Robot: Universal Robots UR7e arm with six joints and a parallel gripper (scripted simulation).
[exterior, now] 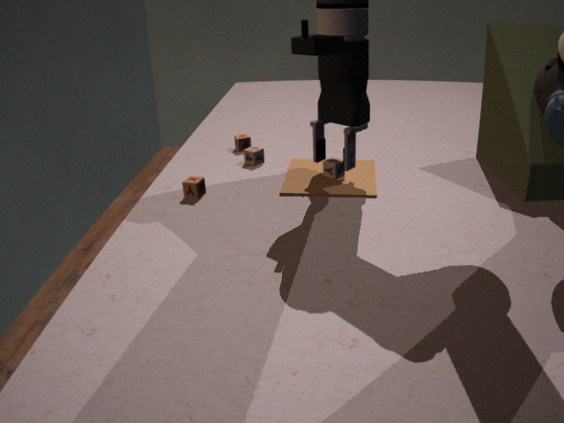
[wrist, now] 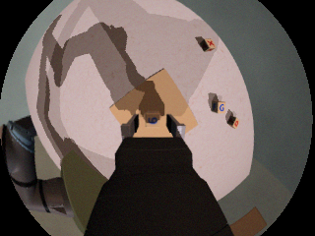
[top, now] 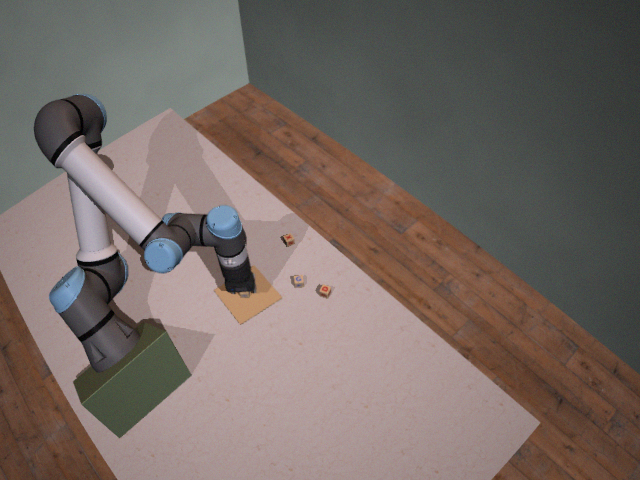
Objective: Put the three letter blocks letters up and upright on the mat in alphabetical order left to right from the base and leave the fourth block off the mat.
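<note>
The tan mat is 40 mm below my hand.
</note>
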